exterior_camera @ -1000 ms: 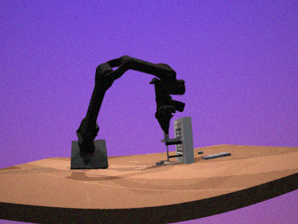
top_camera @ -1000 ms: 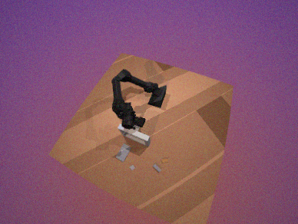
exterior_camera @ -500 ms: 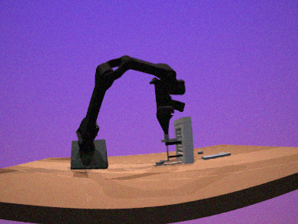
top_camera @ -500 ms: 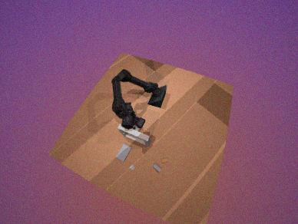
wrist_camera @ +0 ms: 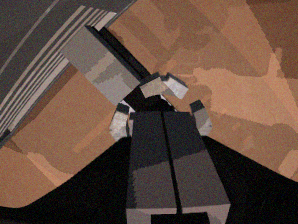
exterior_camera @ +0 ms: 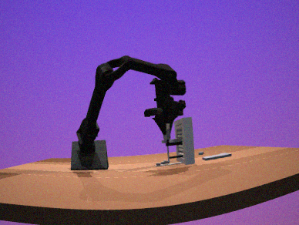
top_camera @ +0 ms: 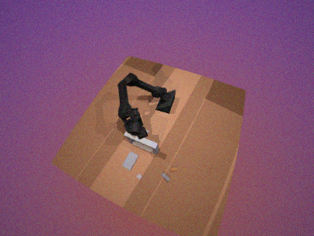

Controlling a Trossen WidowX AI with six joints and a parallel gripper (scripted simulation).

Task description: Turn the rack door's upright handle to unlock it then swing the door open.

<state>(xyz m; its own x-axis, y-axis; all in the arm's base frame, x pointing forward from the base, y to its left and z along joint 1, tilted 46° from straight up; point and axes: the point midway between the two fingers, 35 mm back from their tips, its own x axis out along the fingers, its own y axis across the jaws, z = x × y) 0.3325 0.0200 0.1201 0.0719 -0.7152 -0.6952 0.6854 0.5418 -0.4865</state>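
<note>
Now: the upright handle 2 cm below my gripper tip. Round my gripper tip: orange piece: 14 cm ahead, 31 cm to the left, 12 cm below; flat grey plate: 21 cm ahead, 12 cm below.
</note>
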